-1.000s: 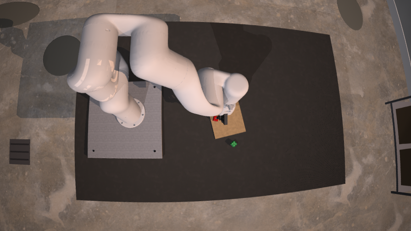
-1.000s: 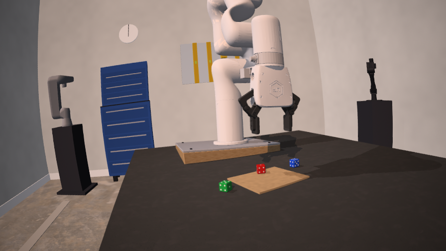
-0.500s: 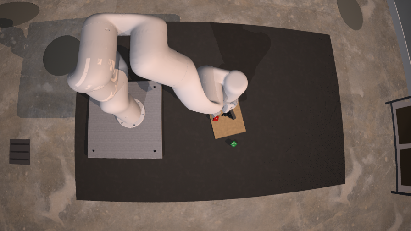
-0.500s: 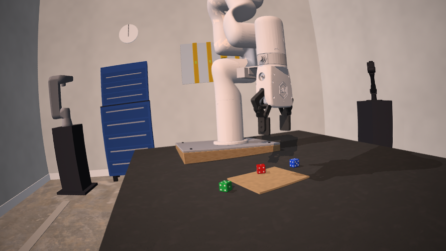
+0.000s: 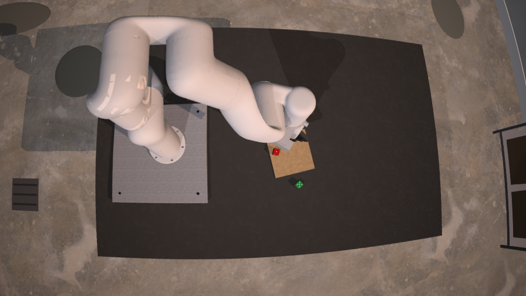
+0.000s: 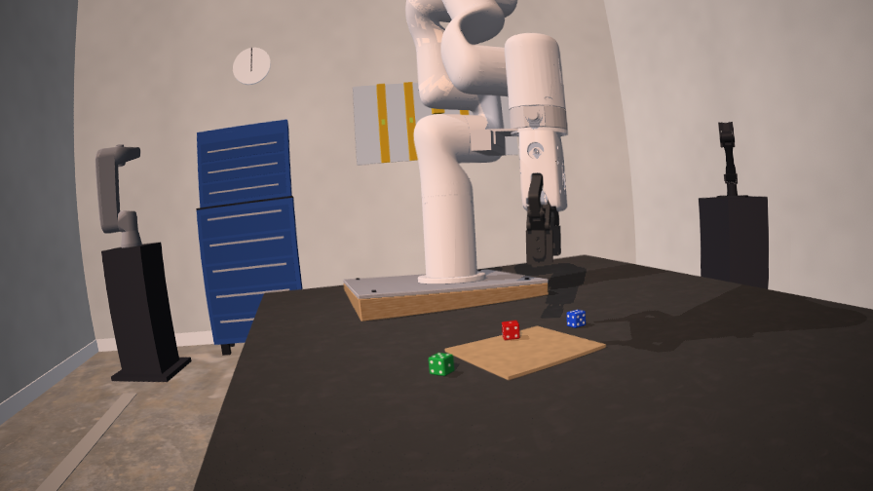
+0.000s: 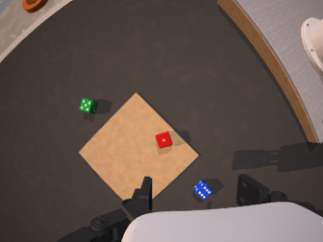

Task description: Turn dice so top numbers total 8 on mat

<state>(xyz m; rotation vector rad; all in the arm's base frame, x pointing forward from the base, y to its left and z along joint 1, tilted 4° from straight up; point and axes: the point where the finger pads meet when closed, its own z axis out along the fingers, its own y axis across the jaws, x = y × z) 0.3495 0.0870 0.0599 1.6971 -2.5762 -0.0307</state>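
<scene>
Now: the blue die 10 cm below my hand, 4 cm to the left of it and 1 cm behind it. Round my hand: tan mat (10 cm below, 6 cm ahead, 5 cm to the right); then green die (15 cm to the right, 11 cm ahead, 10 cm below); then red die (9 cm below, 5 cm to the right, 1 cm ahead).
</scene>
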